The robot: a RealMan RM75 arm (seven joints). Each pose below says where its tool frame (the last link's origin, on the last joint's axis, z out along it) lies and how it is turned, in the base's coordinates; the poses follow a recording.
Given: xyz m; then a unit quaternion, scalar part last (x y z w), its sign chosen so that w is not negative.
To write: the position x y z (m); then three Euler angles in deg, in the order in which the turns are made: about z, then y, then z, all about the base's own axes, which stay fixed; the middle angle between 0 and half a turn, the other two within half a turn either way. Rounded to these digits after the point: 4 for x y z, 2 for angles.
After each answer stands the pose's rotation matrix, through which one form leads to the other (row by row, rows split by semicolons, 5 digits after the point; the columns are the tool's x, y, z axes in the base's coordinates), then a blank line. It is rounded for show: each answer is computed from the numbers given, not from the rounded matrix.
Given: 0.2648 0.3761 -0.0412 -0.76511 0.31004 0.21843 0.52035
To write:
0.2648 0.3761 -0.0412 -45.17 111.29 90.71
0.71233 -0.70175 -0.01159; -0.24711 -0.26622 0.93170; -0.65691 -0.66081 -0.36304

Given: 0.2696 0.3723 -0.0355 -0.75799 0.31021 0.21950 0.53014
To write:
0.2696 0.3723 -0.0355 -45.25 109.97 90.23
0.71118 -0.70300 -0.00385; -0.23754 -0.24545 0.93986; -0.66166 -0.66749 -0.34155

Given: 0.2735 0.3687 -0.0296 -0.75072 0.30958 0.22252 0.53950
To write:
0.2735 0.3687 -0.0296 -45.18 108.59 90.00
0.70929 -0.70492 -0.00006; -0.22472 -0.22620 0.94781; -0.66814 -0.67225 -0.31885

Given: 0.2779 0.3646 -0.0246 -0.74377 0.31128 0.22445 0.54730
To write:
0.2779 0.3646 -0.0246 -44.99 107.47 89.59
0.70546 -0.70872 0.00685; -0.21736 -0.20714 0.95386; -0.67460 -0.67439 -0.30017

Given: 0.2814 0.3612 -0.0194 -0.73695 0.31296 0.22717 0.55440
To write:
0.2814 0.3612 -0.0194 -44.71 106.38 89.27
0.70090 -0.71315 0.01218; -0.20938 -0.18940 0.95932; -0.68183 -0.67494 -0.28207

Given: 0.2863 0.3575 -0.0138 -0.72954 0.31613 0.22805 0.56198
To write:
0.2863 0.3575 -0.0138 -44.48 105.33 88.66
0.69611 -0.71758 0.02257; -0.20494 -0.16848 0.96417; -0.68806 -0.67579 -0.26434

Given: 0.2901 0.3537 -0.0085 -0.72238 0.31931 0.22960 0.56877
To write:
0.2901 0.3537 -0.0085 -44.17 104.33 88.14
0.69065 -0.72250 0.03151; -0.20015 -0.14909 0.96836; -0.69494 -0.67510 -0.24757

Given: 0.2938 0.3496 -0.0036 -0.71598 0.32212 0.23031 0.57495
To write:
0.2938 0.3496 -0.0036 -43.95 103.46 87.61
0.68639 -0.72610 0.04061; -0.19643 -0.13134 0.97168; -0.70020 -0.67493 -0.23278

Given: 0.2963 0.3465 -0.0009 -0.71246 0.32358 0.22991 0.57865
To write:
0.2963 0.3465 -0.0009 -43.90 102.98 87.24
0.68487 -0.72715 0.04688; -0.19500 -0.12092 0.97332; -0.70208 -0.67574 -0.22461

